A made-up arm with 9 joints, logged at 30 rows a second.
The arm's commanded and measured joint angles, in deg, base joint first. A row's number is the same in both.
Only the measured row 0 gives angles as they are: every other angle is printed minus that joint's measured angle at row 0.
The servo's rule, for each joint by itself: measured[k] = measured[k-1] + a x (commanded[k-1-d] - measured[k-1]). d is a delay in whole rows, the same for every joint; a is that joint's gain. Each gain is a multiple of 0.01, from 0.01 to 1. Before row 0 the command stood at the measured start. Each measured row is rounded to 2 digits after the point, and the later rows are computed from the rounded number. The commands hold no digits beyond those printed.
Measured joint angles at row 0:
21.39 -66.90 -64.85 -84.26 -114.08 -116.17 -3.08 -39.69 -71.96
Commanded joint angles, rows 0 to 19:
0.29 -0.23 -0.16 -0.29 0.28 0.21 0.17 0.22 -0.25
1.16 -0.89 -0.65 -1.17 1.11 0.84 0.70 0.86 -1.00
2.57 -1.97 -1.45 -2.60 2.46 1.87 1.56 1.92 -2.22
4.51 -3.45 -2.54 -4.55 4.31 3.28 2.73 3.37 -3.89
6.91 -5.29 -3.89 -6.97 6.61 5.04 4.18 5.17 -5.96
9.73 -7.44 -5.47 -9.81 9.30 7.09 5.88 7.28 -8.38
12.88 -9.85 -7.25 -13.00 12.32 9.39 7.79 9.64 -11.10
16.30 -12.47 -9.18 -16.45 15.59 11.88 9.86 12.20 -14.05
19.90 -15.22 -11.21 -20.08 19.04 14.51 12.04 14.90 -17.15
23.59 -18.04 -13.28 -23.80 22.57 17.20 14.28 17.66 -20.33
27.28 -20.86 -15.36 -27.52 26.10 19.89 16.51 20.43 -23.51
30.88 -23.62 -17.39 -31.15 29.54 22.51 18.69 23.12 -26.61
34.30 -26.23 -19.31 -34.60 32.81 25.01 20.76 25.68 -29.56
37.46 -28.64 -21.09 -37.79 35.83 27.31 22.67 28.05 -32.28
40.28 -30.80 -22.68 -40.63 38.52 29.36 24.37 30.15 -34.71
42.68 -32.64 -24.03 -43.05 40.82 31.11 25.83 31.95 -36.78
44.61 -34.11 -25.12 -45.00 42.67 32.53 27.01 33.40 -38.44
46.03 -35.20 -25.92 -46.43 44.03 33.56 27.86 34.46 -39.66
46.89 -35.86 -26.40 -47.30 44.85 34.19 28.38 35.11 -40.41
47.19 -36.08 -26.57 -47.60 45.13 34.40 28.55 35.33 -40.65
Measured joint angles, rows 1 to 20:
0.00 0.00 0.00 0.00 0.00 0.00 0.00 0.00 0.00
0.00 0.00 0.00 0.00 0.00 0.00 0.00 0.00 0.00
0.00 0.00 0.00 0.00 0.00 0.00 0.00 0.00 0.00
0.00 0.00 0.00 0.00 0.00 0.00 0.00 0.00 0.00
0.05 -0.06 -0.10 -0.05 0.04 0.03 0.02 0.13 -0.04
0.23 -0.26 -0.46 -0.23 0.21 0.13 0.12 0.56 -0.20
0.60 -0.67 -1.10 -0.61 0.57 0.34 0.32 1.36 -0.54
1.23 -1.34 -2.04 -1.24 1.17 0.69 0.66 2.55 -1.11
2.14 -2.29 -3.24 -2.16 2.04 1.21 1.15 4.10 -1.93
3.35 -3.53 -4.69 -3.38 3.20 1.92 1.81 5.98 -3.03
4.87 -5.05 -6.35 -4.92 4.66 2.82 2.65 8.14 -4.40
6.70 -6.83 -8.19 -6.76 6.41 3.91 3.66 10.54 -6.04
8.81 -8.84 -10.15 -8.89 8.43 5.18 4.83 13.11 -7.93
11.17 -11.05 -12.18 -11.28 10.69 6.62 6.15 15.79 -10.04
13.75 -13.40 -14.25 -13.88 13.16 8.21 7.60 18.53 -12.33
16.49 -15.85 -16.29 -16.64 15.78 9.93 9.15 21.24 -14.76
19.34 -18.34 -18.25 -19.51 18.50 11.74 10.78 23.86 -17.28
22.24 -20.81 -20.10 -22.43 21.27 13.61 12.44 26.33 -19.83
25.13 -23.21 -21.78 -25.34 24.03 15.50 14.11 28.58 -22.36
27.94 -25.47 -23.24 -28.17 26.72 17.37 15.75 30.57 -24.81
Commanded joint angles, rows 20 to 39:
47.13 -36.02 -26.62 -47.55 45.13 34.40 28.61 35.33 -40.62
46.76 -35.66 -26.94 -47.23 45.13 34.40 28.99 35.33 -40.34
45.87 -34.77 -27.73 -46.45 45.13 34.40 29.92 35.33 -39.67
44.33 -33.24 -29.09 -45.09 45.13 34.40 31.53 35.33 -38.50
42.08 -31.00 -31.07 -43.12 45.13 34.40 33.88 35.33 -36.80
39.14 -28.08 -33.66 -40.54 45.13 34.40 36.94 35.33 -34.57
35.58 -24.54 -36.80 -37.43 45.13 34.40 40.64 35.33 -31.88
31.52 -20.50 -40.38 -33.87 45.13 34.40 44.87 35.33 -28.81
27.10 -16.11 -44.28 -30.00 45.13 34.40 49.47 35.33 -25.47
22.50 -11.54 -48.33 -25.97 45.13 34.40 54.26 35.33 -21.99
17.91 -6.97 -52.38 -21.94 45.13 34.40 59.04 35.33 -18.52
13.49 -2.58 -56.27 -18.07 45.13 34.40 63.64 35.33 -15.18
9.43 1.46 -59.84 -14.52 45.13 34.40 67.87 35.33 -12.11
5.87 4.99 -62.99 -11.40 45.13 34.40 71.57 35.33 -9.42
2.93 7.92 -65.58 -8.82 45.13 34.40 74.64 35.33 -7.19
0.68 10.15 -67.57 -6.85 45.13 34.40 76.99 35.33 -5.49
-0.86 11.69 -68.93 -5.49 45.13 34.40 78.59 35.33 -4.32
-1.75 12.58 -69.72 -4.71 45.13 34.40 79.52 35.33 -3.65
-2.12 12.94 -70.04 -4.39 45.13 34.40 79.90 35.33 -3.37
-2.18 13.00 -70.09 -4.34 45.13 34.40 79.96 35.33 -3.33
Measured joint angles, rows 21 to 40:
30.61 -27.54 -24.46 -30.86 29.27 19.19 17.33 32.24 -27.13
33.08 -29.38 -25.41 -33.35 31.63 20.91 18.80 33.55 -29.26
35.29 -30.94 -26.05 -35.58 33.75 22.50 20.14 34.47 -31.16
37.19 -32.17 -26.39 -37.50 35.57 23.93 21.32 34.98 -32.77
38.78 -33.09 -26.54 -39.11 37.10 25.19 22.34 35.19 -34.10
40.06 -33.71 -26.80 -40.41 38.38 26.30 23.27 35.27 -35.16
40.99 -33.96 -27.40 -41.38 39.46 27.27 24.20 35.31 -35.93
41.52 -33.79 -28.50 -41.97 40.37 28.13 25.23 35.32 -36.37
41.61 -33.12 -30.17 -42.15 41.13 28.88 26.44 35.33 -36.44
41.21 -31.91 -32.44 -41.89 41.77 29.54 27.91 35.33 -36.12
40.31 -30.14 -35.27 -41.18 42.31 30.12 29.69 35.33 -35.40
38.90 -27.83 -38.59 -40.01 42.76 30.63 31.82 35.33 -34.28
37.01 -25.02 -42.29 -38.41 43.14 31.08 34.29 35.33 -32.78
34.69 -21.78 -46.22 -36.42 43.46 31.48 37.09 35.33 -30.95
32.01 -18.23 -50.22 -34.10 43.73 31.83 40.16 35.33 -28.84
29.05 -14.47 -54.15 -31.54 43.95 32.14 43.45 35.33 -26.52
25.91 -10.65 -57.85 -28.82 44.14 32.41 46.87 35.33 -24.07
22.70 -6.90 -61.19 -26.03 44.30 32.65 50.33 35.33 -21.58
19.54 -3.34 -64.04 -23.28 44.43 32.86 53.73 35.33 -19.13
16.52 -0.10 -66.33 -20.65 44.54 33.04 56.99 35.33 -16.81

